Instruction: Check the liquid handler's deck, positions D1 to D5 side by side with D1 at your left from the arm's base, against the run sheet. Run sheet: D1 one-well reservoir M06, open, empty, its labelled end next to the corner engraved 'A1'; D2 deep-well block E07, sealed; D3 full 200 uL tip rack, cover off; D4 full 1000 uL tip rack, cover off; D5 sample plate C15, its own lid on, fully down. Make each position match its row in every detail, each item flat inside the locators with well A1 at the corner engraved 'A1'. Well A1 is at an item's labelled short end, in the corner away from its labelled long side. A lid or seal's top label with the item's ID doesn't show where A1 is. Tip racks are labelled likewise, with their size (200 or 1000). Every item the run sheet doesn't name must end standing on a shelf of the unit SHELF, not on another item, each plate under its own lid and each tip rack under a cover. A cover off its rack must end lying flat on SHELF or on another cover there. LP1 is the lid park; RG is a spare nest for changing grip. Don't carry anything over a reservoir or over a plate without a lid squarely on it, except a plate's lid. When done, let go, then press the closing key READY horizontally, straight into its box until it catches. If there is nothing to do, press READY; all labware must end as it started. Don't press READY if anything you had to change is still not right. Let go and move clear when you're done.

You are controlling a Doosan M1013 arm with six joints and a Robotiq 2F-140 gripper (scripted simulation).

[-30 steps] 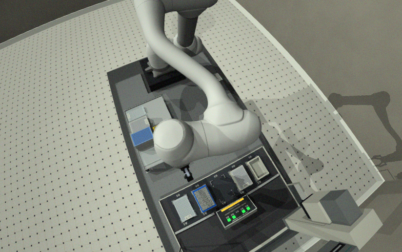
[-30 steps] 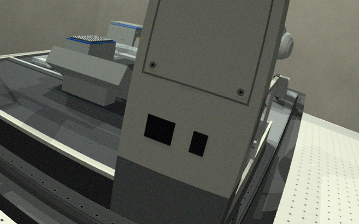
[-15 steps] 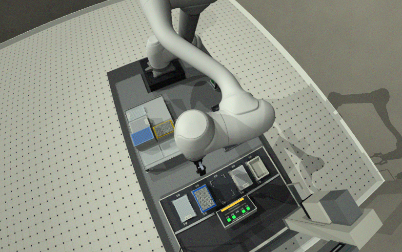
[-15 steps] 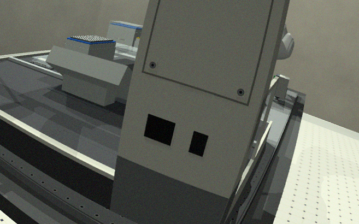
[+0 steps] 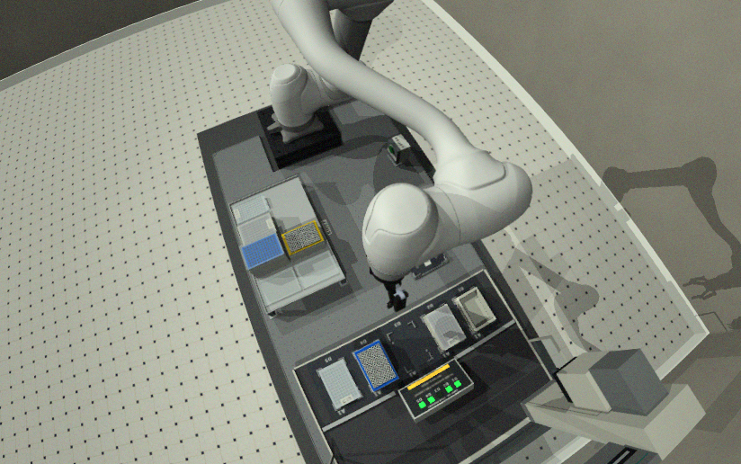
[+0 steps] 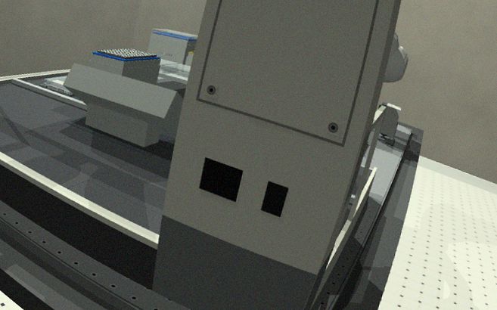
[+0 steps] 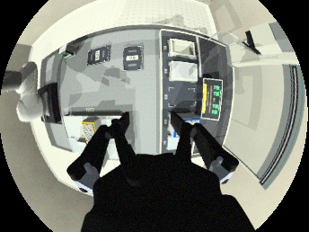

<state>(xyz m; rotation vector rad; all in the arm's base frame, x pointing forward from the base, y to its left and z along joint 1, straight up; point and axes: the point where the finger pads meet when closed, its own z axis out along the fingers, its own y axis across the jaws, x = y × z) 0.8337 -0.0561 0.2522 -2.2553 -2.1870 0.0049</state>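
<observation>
The yellow-rimmed tip rack is 31 cm behind my hand, 12 cm to the right of it and 21 cm below it. Round my hand: flat lid 16 cm ahead, 23 cm to the right, 25 cm below; then sealed deep-well block 17 cm ahead, 15 cm to the left, 25 cm below; then blue-rimmed tip rack 17 cm ahead, 10 cm to the right, 20 cm below.
</observation>
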